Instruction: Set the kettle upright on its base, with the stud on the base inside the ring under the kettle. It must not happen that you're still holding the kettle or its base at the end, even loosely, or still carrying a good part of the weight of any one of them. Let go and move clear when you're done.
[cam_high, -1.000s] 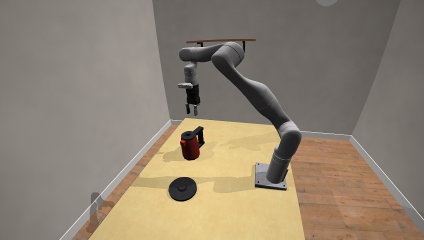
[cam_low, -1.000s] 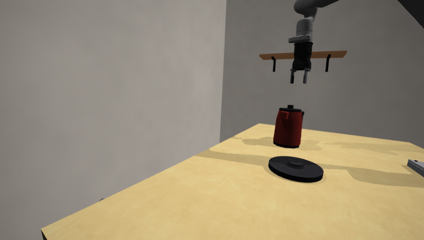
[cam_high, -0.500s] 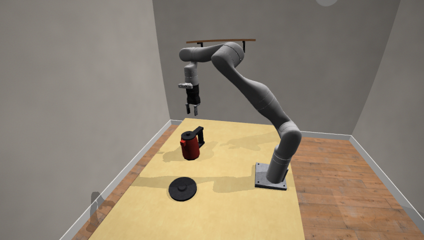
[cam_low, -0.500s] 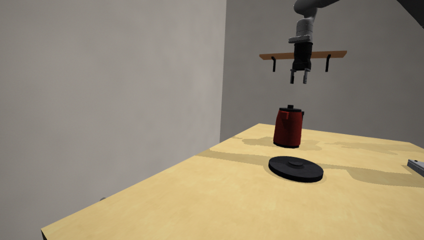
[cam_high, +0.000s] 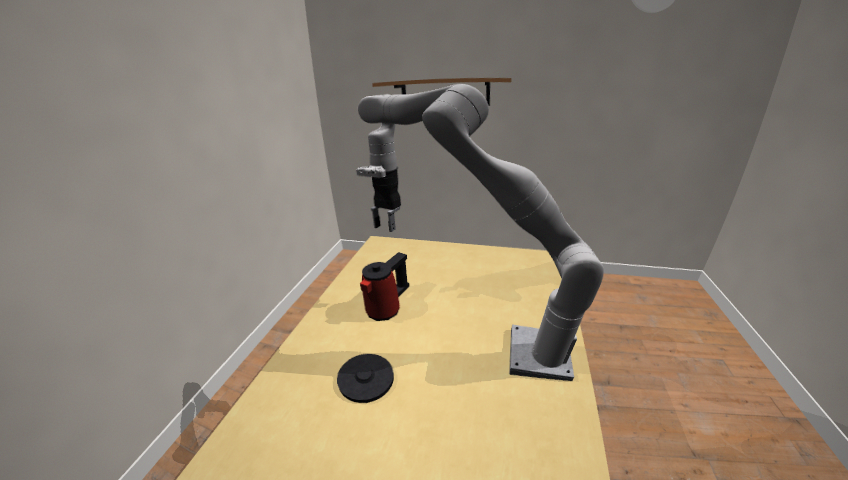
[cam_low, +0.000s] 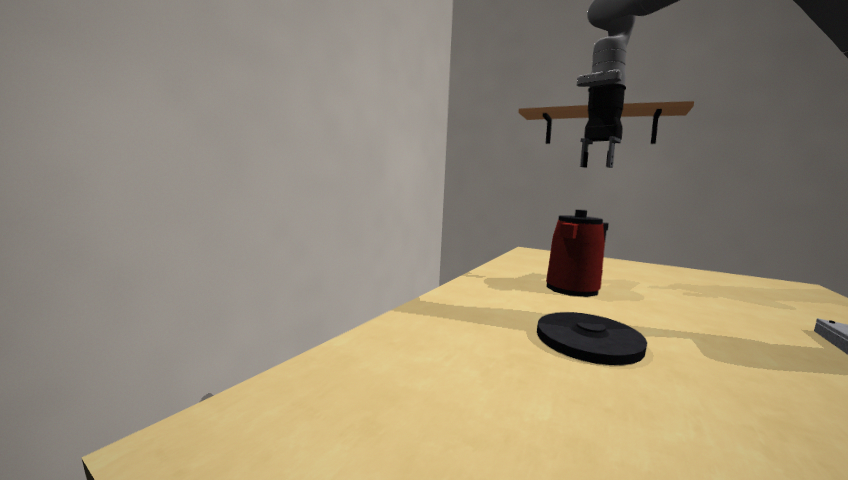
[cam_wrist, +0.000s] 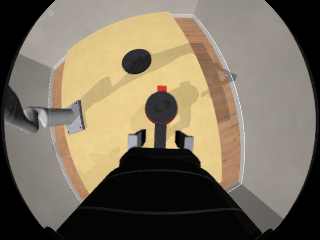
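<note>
Now: hand 20 cm above the red kettle, 3 cm to the right of it and 1 cm short of it. From my hand the other things lie so: round black base: 34 cm to the left, 28 cm below, 1 cm ahead.
</note>
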